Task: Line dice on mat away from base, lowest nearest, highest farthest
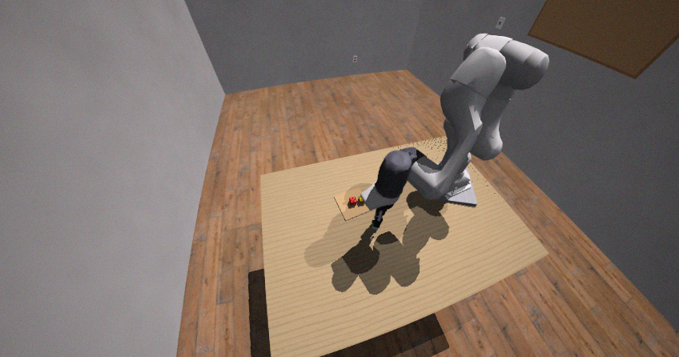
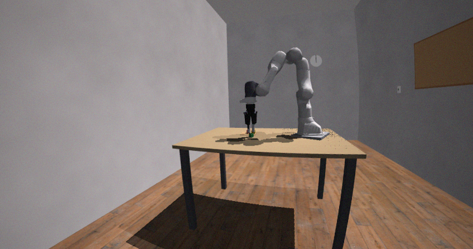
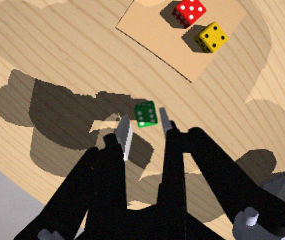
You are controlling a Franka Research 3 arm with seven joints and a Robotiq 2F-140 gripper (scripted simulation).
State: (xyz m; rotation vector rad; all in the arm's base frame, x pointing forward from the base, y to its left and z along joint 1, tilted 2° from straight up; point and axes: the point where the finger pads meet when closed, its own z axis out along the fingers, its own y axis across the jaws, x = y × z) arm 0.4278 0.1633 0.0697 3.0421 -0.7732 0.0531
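Right now my hand is 6 cm above the green die. The rest, counted from my hand: yellow die: 14 cm to the right, 5 cm below, 3 cm ahead; red die: 14 cm to the right, 7 cm ahead, 5 cm below; tan mat: 14 cm to the right, 7 cm below, 7 cm ahead.
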